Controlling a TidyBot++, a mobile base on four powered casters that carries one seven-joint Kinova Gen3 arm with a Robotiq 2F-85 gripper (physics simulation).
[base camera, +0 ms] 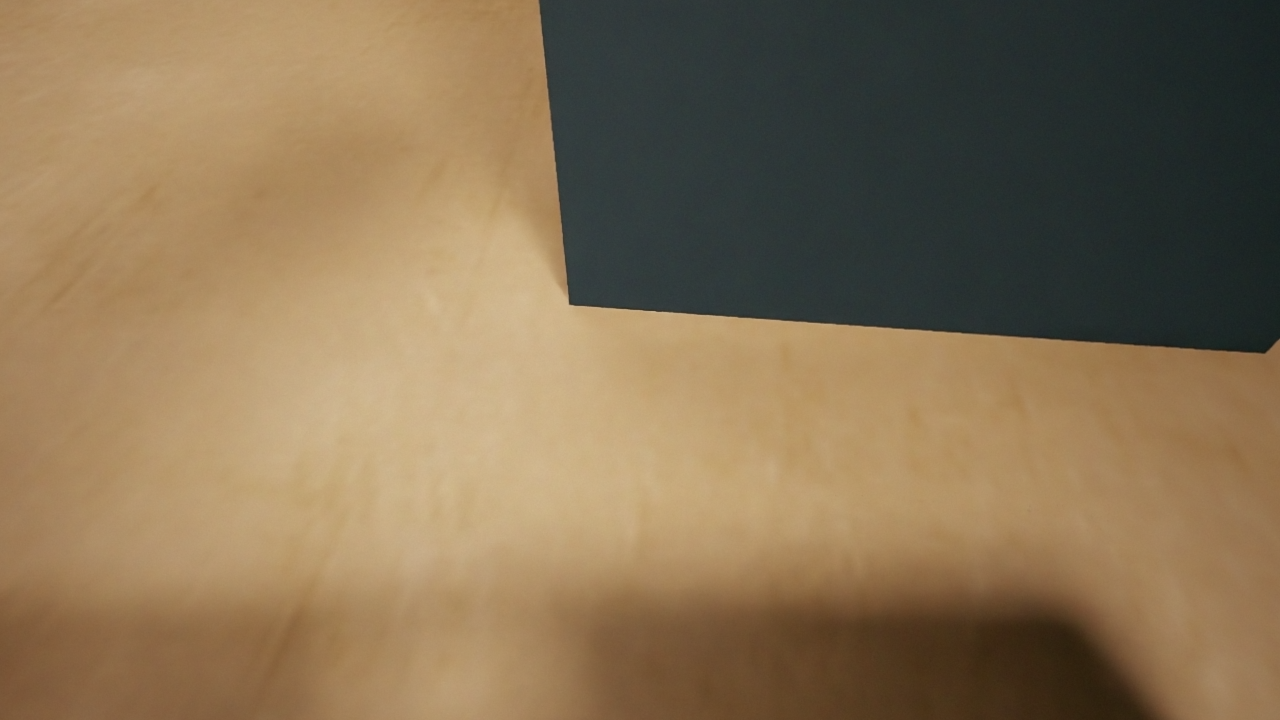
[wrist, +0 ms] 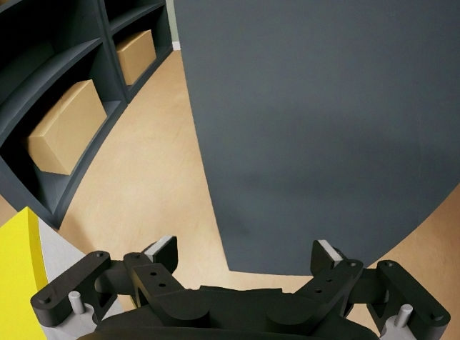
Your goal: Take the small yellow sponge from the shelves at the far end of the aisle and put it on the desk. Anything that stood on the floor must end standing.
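Places are measured from the arm's base along level axes (x back, y right, z up), in metres.
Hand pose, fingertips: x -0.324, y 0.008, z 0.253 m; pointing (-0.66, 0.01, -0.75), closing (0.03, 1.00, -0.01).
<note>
After its pixels a point has its place.
My gripper (wrist: 244, 254) is open, with nothing between its fingers. It hangs in front of the dark end panel of the right shelf unit (wrist: 320, 125) (base camera: 895, 161) {x -0.468, y 0.144, z -0.268 m}, which fills much of the wrist view and the upper right of the base view. The left shelf unit (wrist: 114, 60) shows its lower compartments at the upper left of the wrist view. The small yellow sponge does not show in either view, nor does the desk. A grey block with a bright yellow top (wrist: 17, 265) is at the lower left of the wrist view, partly behind the left finger linkage.
Cardboard boxes (wrist: 72, 127) (wrist: 136, 56) sit in the low compartments of the left shelf unit. A strip of wooden floor (wrist: 150, 150) (base camera: 358, 402) {x -0.396, y -0.177, z -0.396 m} runs between the shelf units towards a pale wall. The right unit's near lower corner stands close ahead of the base.
</note>
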